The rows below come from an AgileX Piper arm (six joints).
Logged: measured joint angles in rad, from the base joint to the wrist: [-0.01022 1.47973 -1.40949 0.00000 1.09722 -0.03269]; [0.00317 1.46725 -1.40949 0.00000 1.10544 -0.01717]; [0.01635 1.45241 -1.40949 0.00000 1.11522 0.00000]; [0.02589 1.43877 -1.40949 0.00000 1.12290 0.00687]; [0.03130 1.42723 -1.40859 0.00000 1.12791 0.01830]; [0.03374 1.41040 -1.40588 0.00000 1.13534 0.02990]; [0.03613 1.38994 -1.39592 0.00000 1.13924 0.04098]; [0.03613 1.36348 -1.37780 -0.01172 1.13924 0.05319]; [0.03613 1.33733 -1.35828 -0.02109 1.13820 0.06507]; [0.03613 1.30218 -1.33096 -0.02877 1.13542 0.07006]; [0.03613 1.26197 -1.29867 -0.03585 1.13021 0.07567]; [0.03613 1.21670 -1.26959 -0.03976 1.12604 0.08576]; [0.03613 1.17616 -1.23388 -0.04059 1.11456 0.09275]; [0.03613 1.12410 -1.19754 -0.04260 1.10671 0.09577]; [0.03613 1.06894 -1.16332 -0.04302 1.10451 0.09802]
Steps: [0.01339 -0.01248 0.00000 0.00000 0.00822 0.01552]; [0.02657 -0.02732 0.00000 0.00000 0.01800 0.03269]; [0.03611 -0.04096 0.00000 0.00000 0.02568 0.03956]; [0.04152 -0.05250 0.00090 0.00000 0.03069 0.05099]; [0.04396 -0.06933 0.00361 0.00000 0.03812 0.06259]; [0.04635 -0.08979 0.01357 0.00000 0.04202 0.07367]; [0.04635 -0.11625 0.03169 -0.01172 0.04202 0.08588]; [0.04635 -0.14240 0.05121 -0.02109 0.04098 0.09776]; [0.04635 -0.17755 0.07853 -0.02877 0.03820 0.10275]; [0.04635 -0.21776 0.11082 -0.03585 0.03299 0.10836]; [0.04635 -0.26303 0.13990 -0.03976 0.02882 0.11845]; [0.04635 -0.30357 0.17561 -0.04059 0.01734 0.12544]; [0.04635 -0.35563 0.21195 -0.04260 0.00949 0.12846]; [0.04635 -0.41079 0.24617 -0.04302 0.00729 0.13071]
